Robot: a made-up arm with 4 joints. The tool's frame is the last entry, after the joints. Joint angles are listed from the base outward.
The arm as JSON. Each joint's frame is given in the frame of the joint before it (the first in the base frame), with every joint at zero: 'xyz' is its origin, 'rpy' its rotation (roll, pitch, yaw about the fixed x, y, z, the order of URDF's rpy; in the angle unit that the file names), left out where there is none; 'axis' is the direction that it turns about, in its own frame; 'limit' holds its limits. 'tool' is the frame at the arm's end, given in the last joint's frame.
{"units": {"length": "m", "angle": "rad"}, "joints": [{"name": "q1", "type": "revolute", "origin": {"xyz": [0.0, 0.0, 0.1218]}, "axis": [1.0, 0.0, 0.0], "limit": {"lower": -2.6, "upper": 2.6}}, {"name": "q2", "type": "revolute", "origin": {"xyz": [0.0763, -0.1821, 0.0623]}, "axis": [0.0, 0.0, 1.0], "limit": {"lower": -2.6, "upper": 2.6}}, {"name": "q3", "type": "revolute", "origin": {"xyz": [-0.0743, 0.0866, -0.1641]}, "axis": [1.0, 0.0, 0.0], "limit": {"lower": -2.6, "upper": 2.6}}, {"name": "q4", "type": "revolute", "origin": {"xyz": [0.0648, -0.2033, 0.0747]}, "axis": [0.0, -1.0, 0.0], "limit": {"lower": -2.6, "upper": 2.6}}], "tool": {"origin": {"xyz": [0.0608, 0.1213, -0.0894]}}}
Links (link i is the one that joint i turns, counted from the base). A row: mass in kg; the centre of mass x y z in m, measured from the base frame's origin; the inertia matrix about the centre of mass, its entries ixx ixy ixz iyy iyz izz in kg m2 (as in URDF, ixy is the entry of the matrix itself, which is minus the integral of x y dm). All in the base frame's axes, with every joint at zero. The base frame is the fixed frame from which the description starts. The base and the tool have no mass.
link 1: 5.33; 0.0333 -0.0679 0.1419; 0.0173 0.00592 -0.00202 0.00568 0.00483 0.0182
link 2: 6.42; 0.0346 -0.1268 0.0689; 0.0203 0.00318 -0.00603 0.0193 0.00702 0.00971
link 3: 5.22; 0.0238 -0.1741 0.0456; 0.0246 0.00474 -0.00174 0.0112 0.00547 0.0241
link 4: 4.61; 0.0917 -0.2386 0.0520; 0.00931 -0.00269 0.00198 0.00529 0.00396 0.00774
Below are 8 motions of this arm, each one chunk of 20 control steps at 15 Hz.
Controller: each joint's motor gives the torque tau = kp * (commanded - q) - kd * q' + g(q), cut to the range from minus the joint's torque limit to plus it. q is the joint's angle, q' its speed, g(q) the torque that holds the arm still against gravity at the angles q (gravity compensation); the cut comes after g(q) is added. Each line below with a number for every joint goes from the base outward.
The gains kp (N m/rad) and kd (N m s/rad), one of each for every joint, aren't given. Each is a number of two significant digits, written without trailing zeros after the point. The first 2 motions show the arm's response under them.
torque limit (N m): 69 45 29 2.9
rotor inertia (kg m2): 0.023 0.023 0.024 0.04
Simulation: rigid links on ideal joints. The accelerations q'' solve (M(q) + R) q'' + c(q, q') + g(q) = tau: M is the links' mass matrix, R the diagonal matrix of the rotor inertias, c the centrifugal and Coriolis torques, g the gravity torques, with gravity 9.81 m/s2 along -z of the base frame. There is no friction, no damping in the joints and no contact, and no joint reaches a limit. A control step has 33 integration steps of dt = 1/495 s. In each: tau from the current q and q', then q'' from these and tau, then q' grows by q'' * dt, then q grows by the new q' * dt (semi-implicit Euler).
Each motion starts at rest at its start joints. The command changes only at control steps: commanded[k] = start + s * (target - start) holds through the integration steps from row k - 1 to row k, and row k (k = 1, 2, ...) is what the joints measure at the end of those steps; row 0 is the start. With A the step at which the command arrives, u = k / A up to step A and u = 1 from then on. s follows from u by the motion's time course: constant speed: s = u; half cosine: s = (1 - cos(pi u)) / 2; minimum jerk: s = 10 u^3 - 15 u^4 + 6 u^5; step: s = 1 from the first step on.
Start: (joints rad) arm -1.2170 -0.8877 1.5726 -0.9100
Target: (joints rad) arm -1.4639 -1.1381 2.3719 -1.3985
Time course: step
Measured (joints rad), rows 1 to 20:
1: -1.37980 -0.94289 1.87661 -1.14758
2: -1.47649 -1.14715 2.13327 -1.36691
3: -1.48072 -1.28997 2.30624 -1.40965
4: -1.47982 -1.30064 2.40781 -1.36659
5: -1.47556 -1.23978 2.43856 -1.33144
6: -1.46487 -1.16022 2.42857 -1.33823
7: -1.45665 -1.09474 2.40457 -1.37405
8: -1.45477 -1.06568 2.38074 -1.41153
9: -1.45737 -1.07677 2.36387 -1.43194
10: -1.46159 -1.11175 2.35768 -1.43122
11: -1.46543 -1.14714 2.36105 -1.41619
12: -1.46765 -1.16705 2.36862 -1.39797
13: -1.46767 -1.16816 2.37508 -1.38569
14: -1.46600 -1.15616 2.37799 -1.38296
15: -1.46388 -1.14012 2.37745 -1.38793
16: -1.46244 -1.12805 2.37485 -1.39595
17: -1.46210 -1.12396 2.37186 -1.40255
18: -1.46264 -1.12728 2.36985 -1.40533
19: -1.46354 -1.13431 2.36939 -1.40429
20: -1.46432 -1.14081 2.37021 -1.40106
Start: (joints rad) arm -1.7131 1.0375 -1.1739 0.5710
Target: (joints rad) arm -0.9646 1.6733 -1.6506 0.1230
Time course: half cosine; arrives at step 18
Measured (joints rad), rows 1 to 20:
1: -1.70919 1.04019 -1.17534 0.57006
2: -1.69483 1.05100 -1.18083 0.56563
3: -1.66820 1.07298 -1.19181 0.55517
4: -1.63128 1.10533 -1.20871 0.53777
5: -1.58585 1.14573 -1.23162 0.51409
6: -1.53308 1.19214 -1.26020 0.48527
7: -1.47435 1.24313 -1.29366 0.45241
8: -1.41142 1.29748 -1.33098 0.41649
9: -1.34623 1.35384 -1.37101 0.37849
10: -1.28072 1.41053 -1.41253 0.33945
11: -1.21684 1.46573 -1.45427 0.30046
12: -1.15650 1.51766 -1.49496 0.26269
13: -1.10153 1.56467 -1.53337 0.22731
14: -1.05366 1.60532 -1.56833 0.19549
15: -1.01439 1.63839 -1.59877 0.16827
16: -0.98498 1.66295 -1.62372 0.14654
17: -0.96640 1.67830 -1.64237 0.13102
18: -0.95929 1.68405 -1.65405 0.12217
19: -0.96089 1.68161 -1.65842 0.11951
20: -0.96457 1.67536 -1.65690 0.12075
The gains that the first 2 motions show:
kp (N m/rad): 330 43 30 11
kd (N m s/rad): 13 1.7 3 0.93
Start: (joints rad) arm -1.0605 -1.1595 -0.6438 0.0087
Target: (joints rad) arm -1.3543 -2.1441 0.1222 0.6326
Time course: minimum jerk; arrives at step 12
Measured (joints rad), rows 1 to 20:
1: -1.06166 -1.16238 -0.64223 0.00971
2: -1.06909 -1.18268 -0.63165 0.01727
3: -1.08743 -1.23973 -0.60299 0.04085
4: -1.11750 -1.34062 -0.55048 0.08812
5: -1.15721 -1.47674 -0.47310 0.16034
6: -1.20270 -1.63180 -0.37490 0.25163
7: -1.24894 -1.78892 -0.26466 0.35143
8: -1.29061 -1.93249 -0.15394 0.44770
9: -1.32328 -2.04832 -0.05420 0.52955
10: -1.34433 -2.12548 0.02543 0.58917
11: -1.35371 -2.16025 0.07992 0.62353
12: -1.35465 -2.16062 0.11030 0.63572
13: -1.35324 -2.14703 0.12420 0.63479
14: -1.35285 -2.13856 0.12879 0.63077
15: -1.35343 -2.13954 0.12839 0.62896
16: -1.35413 -2.14387 0.12596 0.62974
17: -1.35452 -2.14600 0.12347 0.63153
18: -1.35457 -2.14534 0.12188 0.63297
19: -1.35446 -2.14400 0.12129 0.63357
20: -1.35435 -2.14349 0.12139 0.63347

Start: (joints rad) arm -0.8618 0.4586 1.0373 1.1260
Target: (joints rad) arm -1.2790 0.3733 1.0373 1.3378
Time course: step
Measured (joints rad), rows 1 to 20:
1: -0.99843 0.39746 1.18185 1.08718
2: -1.22681 0.36245 1.24068 0.99460
3: -1.31606 0.39463 1.05803 1.01279
4: -1.32505 0.40350 0.92225 1.19162
5: -1.30882 0.38379 0.89096 1.35977
6: -1.29209 0.36151 0.92547 1.42082
7: -1.27980 0.35664 0.98084 1.40577
8: -1.27291 0.36624 1.02861 1.36472
9: -1.27118 0.37601 1.05688 1.33005
10: -1.27289 0.37838 1.06544 1.31443
11: -1.27586 0.37577 1.06050 1.31612
12: -1.27853 0.37304 1.04994 1.32630
13: -1.28018 0.37223 1.03986 1.33647
14: -1.28070 0.37269 1.03343 1.34229
15: -1.28041 0.37325 1.03121 1.34354
16: -1.27975 0.37343 1.03211 1.34204
17: -1.27911 0.37335 1.03443 1.33974
18: -1.27872 0.37328 1.03673 1.33786
19: -1.27860 0.37328 1.03821 1.33684
20: -1.27868 0.37332 1.03870 1.33662

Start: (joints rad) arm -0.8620 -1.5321 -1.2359 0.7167
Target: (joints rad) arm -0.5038 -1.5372 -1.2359 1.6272
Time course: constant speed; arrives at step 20
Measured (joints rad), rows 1 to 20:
1: -0.84938 -1.53308 -1.23431 0.73278
2: -0.82840 -1.53414 -1.23283 0.76718
3: -0.80901 -1.53430 -1.23279 0.81135
4: -0.79160 -1.53392 -1.23373 0.85957
5: -0.77411 -1.53367 -1.23488 0.90834
6: -0.75616 -1.53379 -1.23580 0.95586
7: -0.73816 -1.53417 -1.23630 1.00194
8: -0.72023 -1.53462 -1.23641 1.04722
9: -0.70233 -1.53500 -1.23629 1.09229
10: -0.68443 -1.53527 -1.23611 1.13746
11: -0.66651 -1.53549 -1.23599 1.18280
12: -0.64860 -1.53570 -1.23595 1.22829
13: -0.63069 -1.53593 -1.23597 1.27384
14: -0.61278 -1.53619 -1.23602 1.31940
15: -0.59487 -1.53645 -1.23608 1.36494
16: -0.57696 -1.53671 -1.23613 1.41046
17: -0.55905 -1.53697 -1.23616 1.45597
18: -0.54114 -1.53722 -1.23619 1.50147
19: -0.52323 -1.53747 -1.23621 1.54698
20: -0.50532 -1.53772 -1.23623 1.59248

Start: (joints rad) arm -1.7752 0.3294 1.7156 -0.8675
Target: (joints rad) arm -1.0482 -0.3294 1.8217 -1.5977
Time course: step
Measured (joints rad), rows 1 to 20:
1: -1.46598 0.15311 1.40898 -1.10524
2: -1.08366 -0.19080 1.45206 -1.51128
3: -0.93845 -0.41560 1.82974 -1.67865
4: -0.93836 -0.45944 2.09264 -1.60574
5: -1.00529 -0.43642 2.12542 -1.49606
6: -1.04302 -0.38429 2.00181 -1.47786
7: -1.05618 -0.31690 1.87568 -1.53813
8: -1.06057 -0.27722 1.79975 -1.61137
9: -1.06049 -0.28434 1.76834 -1.65169
10: -1.05619 -0.31210 1.76933 -1.65144
11: -1.05033 -0.33271 1.78958 -1.62798
12: -1.04610 -0.33963 1.81353 -1.60251
13: -1.04466 -0.33828 1.82982 -1.58721
14: -1.04535 -0.33446 1.83527 -1.58365
15: -1.04685 -0.33102 1.83277 -1.58748
16: -1.04816 -0.32874 1.82714 -1.59347
17: -1.04885 -0.32769 1.82210 -1.59820
18: -1.04896 -0.32767 1.81931 -1.60048
19: -1.04872 -0.32829 1.81876 -1.60063
20: -1.04840 -0.32906 1.81959 -1.59960

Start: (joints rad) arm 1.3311 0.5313 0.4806 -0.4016
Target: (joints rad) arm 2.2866 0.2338 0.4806 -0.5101
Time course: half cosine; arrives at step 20
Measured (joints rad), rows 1 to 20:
1: 1.33480 0.53102 0.47719 -0.40229
2: 1.34825 0.52851 0.46875 -0.40415
3: 1.37415 0.52131 0.46014 -0.40681
4: 1.41224 0.50914 0.45569 -0.41032
5: 1.46098 0.49335 0.45629 -0.41498
6: 1.51849 0.47518 0.46043 -0.42088
7: 1.58294 0.45518 0.46602 -0.42781
8: 1.65266 0.43355 0.47157 -0.43543
9: 1.72600 0.41059 0.47648 -0.44345
10: 1.80130 0.38682 0.48079 -0.45167
11: 1.87678 0.36284 0.48475 -0.45990
12: 1.95063 0.33927 0.48855 -0.46800
13: 2.02102 0.31670 0.49224 -0.47577
14: 2.08622 0.29567 0.49571 -0.48306
15: 2.14459 0.27675 0.49885 -0.48971
16: 2.19469 0.26044 0.50153 -0.49557
17: 2.23528 0.24717 0.50368 -0.50051
18: 2.26537 0.23731 0.50528 -0.50442
19: 2.28424 0.23113 0.50633 -0.50719
20: 2.29141 0.22880 0.50686 -0.50877

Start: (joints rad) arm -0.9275 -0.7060 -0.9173 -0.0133
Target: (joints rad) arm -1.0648 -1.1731 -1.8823 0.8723
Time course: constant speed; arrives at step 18
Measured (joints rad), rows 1 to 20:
1: -0.93227 -0.71980 -0.92799 -0.00114
2: -0.94035 -0.74914 -0.96042 0.03202
3: -0.94909 -0.78102 -1.01049 0.08087
4: -0.95758 -0.80889 -1.06886 0.13651
5: -0.96557 -0.83384 -1.12842 0.19232
6: -0.97322 -0.85851 -1.18601 0.24537
7: -0.98076 -0.88397 -1.24127 0.29567
8: -0.98830 -0.90999 -1.29500 0.34442
9: -0.99588 -0.93607 -1.34811 0.39278
10: -1.00350 -0.96196 -1.40117 0.44138
11: -1.01112 -0.98768 -1.45444 0.49037
12: -1.01875 -1.01335 -1.50794 0.53966
13: -1.02636 -1.03904 -1.56158 0.58909
14: -1.03397 -1.06480 -1.61527 0.63856
15: -1.04158 -1.09060 -1.66897 0.68801
16: -1.04918 -1.11643 -1.72263 0.73742
17: -1.05678 -1.14225 -1.77627 0.78680
18: -1.06437 -1.16808 -1.82988 0.83617
19: -1.06479 -1.18795 -1.87015 0.87355
20: -1.06369 -1.19552 -1.89139 0.88969

